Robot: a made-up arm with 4 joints.
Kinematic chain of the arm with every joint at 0, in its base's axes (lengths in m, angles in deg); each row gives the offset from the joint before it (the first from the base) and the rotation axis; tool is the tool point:
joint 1: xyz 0 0 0.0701 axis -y
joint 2: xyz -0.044 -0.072 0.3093 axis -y
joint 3: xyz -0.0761 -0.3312 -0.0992 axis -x
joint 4: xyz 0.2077 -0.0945 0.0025 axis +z
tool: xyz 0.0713 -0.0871 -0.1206
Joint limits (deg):
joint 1: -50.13..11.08
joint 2: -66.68..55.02
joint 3: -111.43..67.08
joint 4: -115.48..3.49
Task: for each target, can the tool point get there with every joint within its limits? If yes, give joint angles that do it. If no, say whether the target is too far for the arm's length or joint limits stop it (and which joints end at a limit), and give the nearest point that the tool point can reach.
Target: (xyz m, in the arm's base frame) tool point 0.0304 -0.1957 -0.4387
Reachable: no: joint limits stop it (at a limit: joint 1) | nearest point 0.1240 -0.3243 -0.0508 | short by 0.419 m
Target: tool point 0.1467 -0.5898 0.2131
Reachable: yes | joints -39.29 17.74 32.24 -102.01
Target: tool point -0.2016 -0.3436 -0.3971
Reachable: no: joint limits stop it (at a limit: joint 1) | nearest point -0.1508 -0.3797 -0.0061 | short by 0.396 m
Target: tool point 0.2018 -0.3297 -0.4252
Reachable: no: joint limits stop it (at a limit: joint 1) | nearest point 0.2054 -0.3723 -0.0714 | short by 0.356 m
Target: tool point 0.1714 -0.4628 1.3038
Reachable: no: too far | nearest point 0.0680 -0.5809 0.5592 | short by 0.761 m
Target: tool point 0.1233 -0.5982 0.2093
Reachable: yes | joints -42.96 0.62 29.73 -95.51
